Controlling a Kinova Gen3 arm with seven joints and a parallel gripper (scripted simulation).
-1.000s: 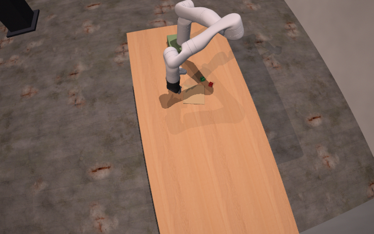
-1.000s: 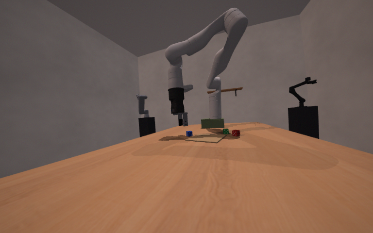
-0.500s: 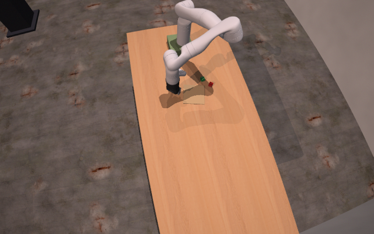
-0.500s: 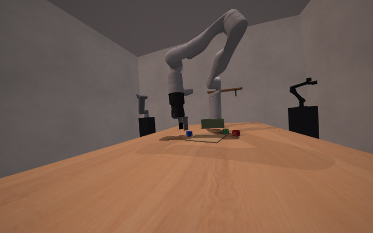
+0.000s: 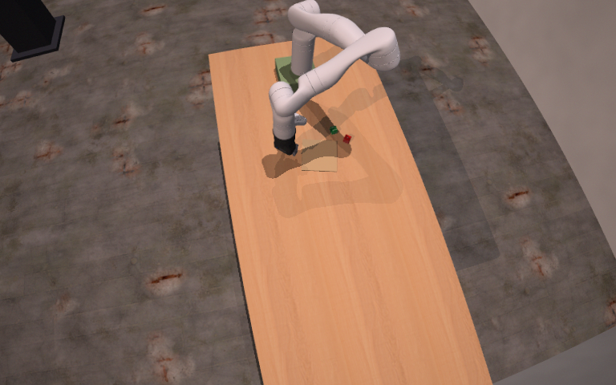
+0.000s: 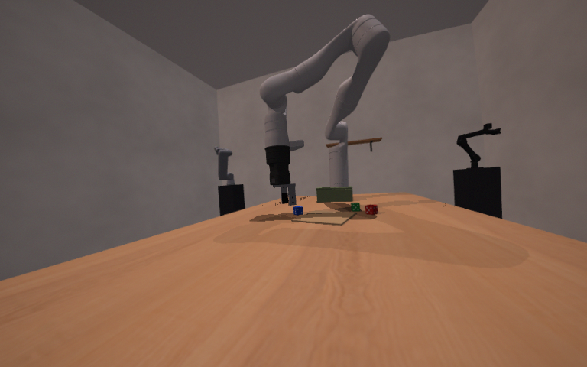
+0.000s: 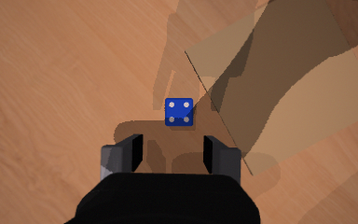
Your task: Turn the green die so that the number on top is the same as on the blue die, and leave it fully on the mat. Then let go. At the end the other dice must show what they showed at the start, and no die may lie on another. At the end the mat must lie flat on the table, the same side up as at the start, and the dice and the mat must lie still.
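Right now the blue die is 2 cm behind my hand, 2 cm to the left of it and 4 cm below it. Round my hand: red die: 2 cm behind, 25 cm to the left, 4 cm below; green die: 7 cm behind, 20 cm to the left, 4 cm below; tan mat: 3 cm ahead, 12 cm to the left, 5 cm below.
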